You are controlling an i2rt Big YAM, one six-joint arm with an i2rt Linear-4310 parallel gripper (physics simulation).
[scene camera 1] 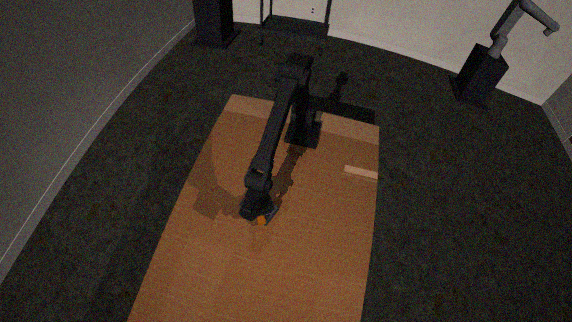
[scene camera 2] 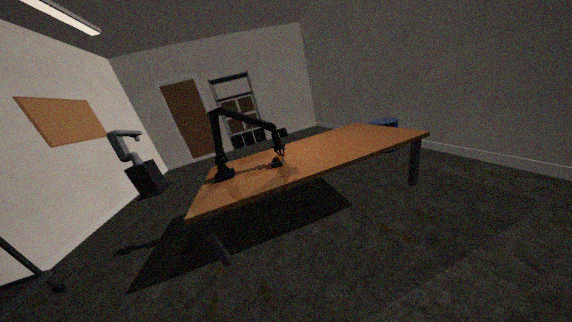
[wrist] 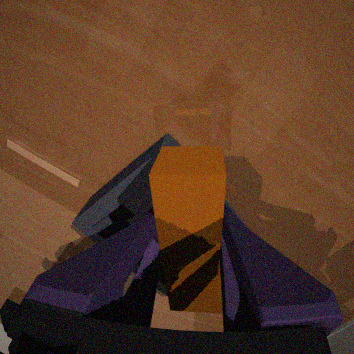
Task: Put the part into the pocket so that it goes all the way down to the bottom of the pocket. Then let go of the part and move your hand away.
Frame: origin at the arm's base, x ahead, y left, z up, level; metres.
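Seen in the pictures: gripper, fingertip midpoint: [scene camera 1: 259, 216] [scene camera 2: 281, 156] [wrist: 191, 211]; arm's base at its link origin: [scene camera 1: 303, 130] [scene camera 2: 224, 173].
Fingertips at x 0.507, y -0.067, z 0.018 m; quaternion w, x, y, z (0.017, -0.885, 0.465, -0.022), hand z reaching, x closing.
Pixels of each thing's top centre, then the offset from my fingertips to it. Level surfaces: height alone.
- orange block at its top centre: [wrist: 218, 267] [scene camera 1: 254, 210] dy -0.024, dx -0.009, dz +0.022 m
- dark blue-grey block at its top centre: [wrist: 178, 257] [scene camera 1: 258, 205] [scene camera 2: 277, 159] dy -0.020, dx -0.048, dz -0.010 m
- wooden table at its surface level: dz -0.046 m
The part is an orange block [scene camera 1: 261, 220] [wrist: 189, 190]. My gripper [scene camera 1: 257, 211] [scene camera 2: 280, 151] [wrist: 191, 211] is shut on it, one purple finger on each side in the wrist view. The pocket is in a dark blue-grey block [scene camera 1: 273, 215] [scene camera 2: 275, 163] [wrist: 125, 172] on the table. In the wrist view this block shows to the left of the part and partly behind it. The part covers the block's right side and overlaps its far corner, so it appears above the block and not down inside. The height of the part's lower end and the pocket's bottom are hidden.
The wooden table [scene camera 1: 320, 260] [scene camera 2: 350, 145] carries the arm's base [scene camera 1: 303, 134] [scene camera 2: 223, 173]. A pale strip [scene camera 1: 361, 172] [wrist: 42, 162] lies on the table near its right edge in scene camera 1. Dark shadows cross the wood around the gripper.
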